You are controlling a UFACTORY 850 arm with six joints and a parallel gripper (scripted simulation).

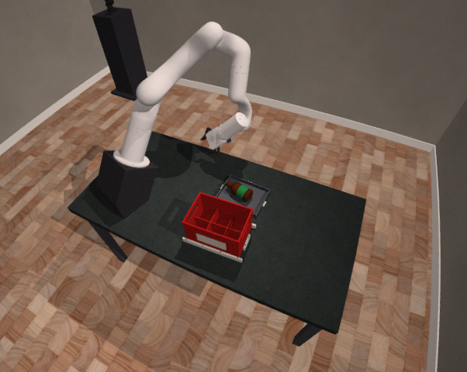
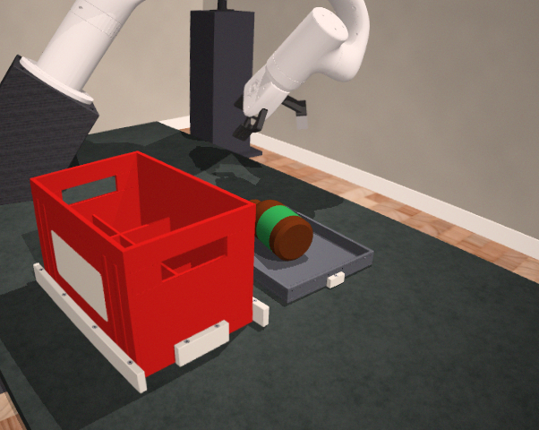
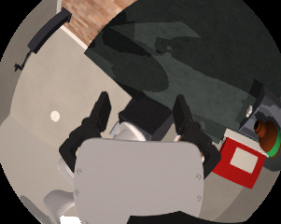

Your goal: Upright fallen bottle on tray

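Now: hand 28 cm short of the brown bottle, 12 cm to the left of it and 10 cm above it. Also, from my hand: grey shallow tray 31 cm ahead, 13 cm to the right, 13 cm below; red crate 39 cm to the right, 32 cm ahead, 6 cm below.
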